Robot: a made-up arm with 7 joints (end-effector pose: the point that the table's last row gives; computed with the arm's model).
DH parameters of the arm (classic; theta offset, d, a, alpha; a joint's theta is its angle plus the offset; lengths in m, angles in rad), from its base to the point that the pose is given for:
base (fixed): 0 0.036 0 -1.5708
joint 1: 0 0.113 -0.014 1.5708
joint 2: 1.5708 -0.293 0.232 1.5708
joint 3: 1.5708 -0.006 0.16 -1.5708
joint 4: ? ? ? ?
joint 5: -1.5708 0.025 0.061 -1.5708
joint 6: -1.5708 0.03 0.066 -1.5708
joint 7: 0 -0.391 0.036 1.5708
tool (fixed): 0 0.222 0 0
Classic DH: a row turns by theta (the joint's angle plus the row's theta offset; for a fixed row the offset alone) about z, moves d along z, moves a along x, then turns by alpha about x.
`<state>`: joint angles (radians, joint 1 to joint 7).
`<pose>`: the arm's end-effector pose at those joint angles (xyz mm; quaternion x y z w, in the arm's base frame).
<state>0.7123 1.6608 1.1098 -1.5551 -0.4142 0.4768 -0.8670</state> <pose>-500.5 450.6 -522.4 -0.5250 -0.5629 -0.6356 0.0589</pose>
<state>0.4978 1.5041 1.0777 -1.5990 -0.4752 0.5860 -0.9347</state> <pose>-353.9 441.8 -618.3 0.5125 0.5589 0.6516 0.0211</pose>
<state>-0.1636 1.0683 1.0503 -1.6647 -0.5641 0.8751 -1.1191</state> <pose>151.9 408.1 -701.9 0.4860 0.4639 0.6952 0.2556</pose>
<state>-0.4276 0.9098 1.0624 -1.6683 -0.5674 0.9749 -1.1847</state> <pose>346.8 400.2 -640.9 0.4800 0.3862 0.7171 0.3258</pose>
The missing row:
joint 4: 0 0.311 0.026 1.5708
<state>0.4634 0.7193 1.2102 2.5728 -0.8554 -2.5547 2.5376</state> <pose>136.7 336.5 -521.2 -0.8680 0.4798 -0.0533 0.1159</pose>
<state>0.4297 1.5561 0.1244 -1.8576 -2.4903 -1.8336 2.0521</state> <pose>196.8 371.1 143.5 -0.6279 0.1268 0.4055 0.6521</pose>
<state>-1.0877 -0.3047 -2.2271 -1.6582 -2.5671 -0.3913 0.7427</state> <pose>423.8 284.1 -43.8 0.5252 -0.7686 0.2127 0.2970</pose>
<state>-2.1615 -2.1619 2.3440 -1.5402 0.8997 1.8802 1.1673</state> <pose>179.7 -469.6 245.7 0.4736 0.7807 -0.1146 0.3913</pose>
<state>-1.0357 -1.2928 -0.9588 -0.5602 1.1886 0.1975 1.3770</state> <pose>-29.6 -146.9 -122.9 0.7190 0.1388 -0.0919 0.6748</pose>
